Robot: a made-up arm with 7 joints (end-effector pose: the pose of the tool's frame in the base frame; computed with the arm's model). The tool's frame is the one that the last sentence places.
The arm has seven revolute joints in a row. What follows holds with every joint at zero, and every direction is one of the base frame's. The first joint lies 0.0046 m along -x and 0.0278 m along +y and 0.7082 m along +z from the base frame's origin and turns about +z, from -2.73 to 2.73 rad. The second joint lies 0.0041 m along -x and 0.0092 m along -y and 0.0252 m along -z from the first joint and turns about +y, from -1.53 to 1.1 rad. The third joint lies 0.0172 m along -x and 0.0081 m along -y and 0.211 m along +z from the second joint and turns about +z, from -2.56 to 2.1 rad. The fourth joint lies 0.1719 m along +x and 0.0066 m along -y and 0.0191 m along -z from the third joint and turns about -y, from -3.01 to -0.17 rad. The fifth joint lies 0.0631 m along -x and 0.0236 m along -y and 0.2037 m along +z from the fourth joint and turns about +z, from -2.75 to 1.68 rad. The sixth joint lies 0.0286 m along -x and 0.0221 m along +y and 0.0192 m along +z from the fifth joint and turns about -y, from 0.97 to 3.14 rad. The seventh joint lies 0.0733 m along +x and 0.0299 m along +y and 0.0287 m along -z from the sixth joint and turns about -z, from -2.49 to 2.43 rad. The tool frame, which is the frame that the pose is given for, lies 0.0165 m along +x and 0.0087 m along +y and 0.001 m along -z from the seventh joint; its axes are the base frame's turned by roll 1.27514, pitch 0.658 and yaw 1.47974 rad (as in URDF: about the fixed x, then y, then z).
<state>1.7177 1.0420 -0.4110 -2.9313 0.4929 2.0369 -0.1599</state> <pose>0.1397 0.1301 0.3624 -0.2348 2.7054 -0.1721</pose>
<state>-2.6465 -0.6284 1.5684 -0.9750 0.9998 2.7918 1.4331</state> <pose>0.3325 -0.1351 1.1081 0.9768 -1.2949 0.1441</pose>
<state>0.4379 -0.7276 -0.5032 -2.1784 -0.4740 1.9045 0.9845</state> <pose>0.3218 -0.0690 1.0048 0.8506 0.5065 0.1777</pose>
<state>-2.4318 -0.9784 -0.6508 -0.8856 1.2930 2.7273 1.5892</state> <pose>0.0295 0.4442 1.0812 -0.9309 -1.7920 0.6457</pose>
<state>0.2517 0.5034 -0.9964 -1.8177 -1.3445 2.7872 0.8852</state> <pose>0.4097 -0.2336 0.6832 -0.4119 1.0534 -0.0015</pose>
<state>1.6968 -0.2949 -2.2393 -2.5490 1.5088 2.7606 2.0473</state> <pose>0.3076 -0.2907 0.5954 -1.7483 0.9229 1.9083</pose>
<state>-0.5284 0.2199 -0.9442 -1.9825 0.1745 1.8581 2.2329</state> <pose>0.0383 -0.4687 0.7753 1.3927 -0.9271 -2.4655</pose>
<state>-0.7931 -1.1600 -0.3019 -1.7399 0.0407 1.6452 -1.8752</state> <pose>-0.1087 -0.0407 1.1680 -0.9271 1.2484 0.7128</pose>
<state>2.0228 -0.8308 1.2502 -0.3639 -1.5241 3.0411 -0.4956</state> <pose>-0.0918 -0.3856 0.9684 0.4016 -2.4133 0.5736</pose>
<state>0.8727 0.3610 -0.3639 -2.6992 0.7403 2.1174 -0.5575</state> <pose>0.3572 0.1759 0.5230 0.9907 2.0308 1.1323</pose>
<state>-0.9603 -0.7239 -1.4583 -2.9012 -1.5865 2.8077 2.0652</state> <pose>-0.1758 -0.2057 0.6777 1.1192 -0.8717 -1.4307</pose>
